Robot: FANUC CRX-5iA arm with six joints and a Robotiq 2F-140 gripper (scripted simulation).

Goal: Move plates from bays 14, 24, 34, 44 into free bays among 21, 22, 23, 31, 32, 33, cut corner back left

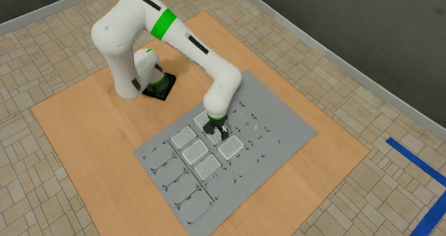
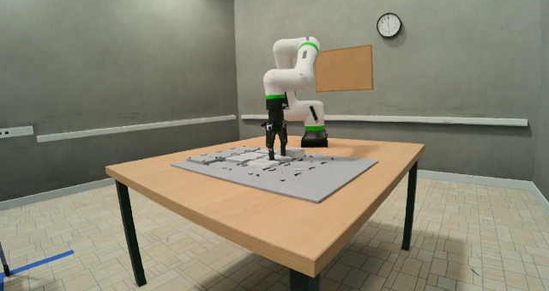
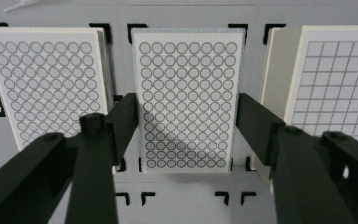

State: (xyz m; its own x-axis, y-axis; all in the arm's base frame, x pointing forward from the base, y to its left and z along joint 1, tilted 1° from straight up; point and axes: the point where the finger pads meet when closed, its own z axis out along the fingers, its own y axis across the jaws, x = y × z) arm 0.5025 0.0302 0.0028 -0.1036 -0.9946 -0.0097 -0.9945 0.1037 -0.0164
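Right now the sealed 96-well plate is 20 mm below my hand. Round my hand: sealed deep-well block: 110 mm behind, 10 mm to the left, 10 mm below.
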